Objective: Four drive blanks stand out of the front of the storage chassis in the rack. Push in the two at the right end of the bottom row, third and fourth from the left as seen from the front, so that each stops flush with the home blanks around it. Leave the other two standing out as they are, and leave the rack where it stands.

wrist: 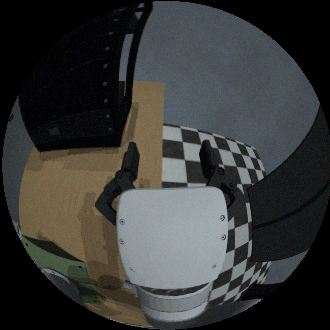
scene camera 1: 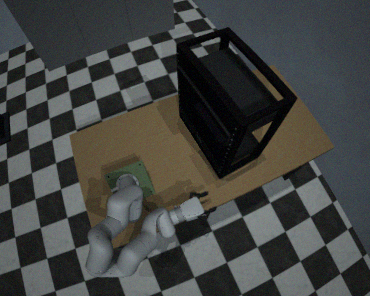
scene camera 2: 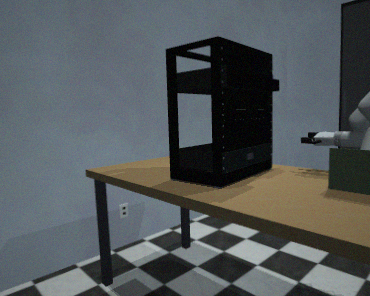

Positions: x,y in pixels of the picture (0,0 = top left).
black rack: wrist; scene camera 1; scene camera 2 240,77
same spot on black rack: (wrist: pixel 84 107) = (scene camera 1: pixel 215 158)
